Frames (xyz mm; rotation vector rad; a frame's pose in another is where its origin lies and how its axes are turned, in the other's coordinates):
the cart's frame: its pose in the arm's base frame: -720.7 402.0 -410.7 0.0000 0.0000 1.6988
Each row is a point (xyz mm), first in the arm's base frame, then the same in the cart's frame.
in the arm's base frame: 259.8 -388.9 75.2
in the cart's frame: -909.6 -871.5 485.9
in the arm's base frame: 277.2 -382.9 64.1
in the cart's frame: -905.9 -889.5 474.8
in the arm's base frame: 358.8 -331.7 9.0
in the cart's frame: -865.5 -977.0 419.7
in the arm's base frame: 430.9 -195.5 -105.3
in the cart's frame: -739.6 -1065.9 305.4
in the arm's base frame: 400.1 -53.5 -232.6
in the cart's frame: -594.8 -1053.5 178.1
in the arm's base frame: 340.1 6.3 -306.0
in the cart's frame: -527.9 -1001.6 104.7
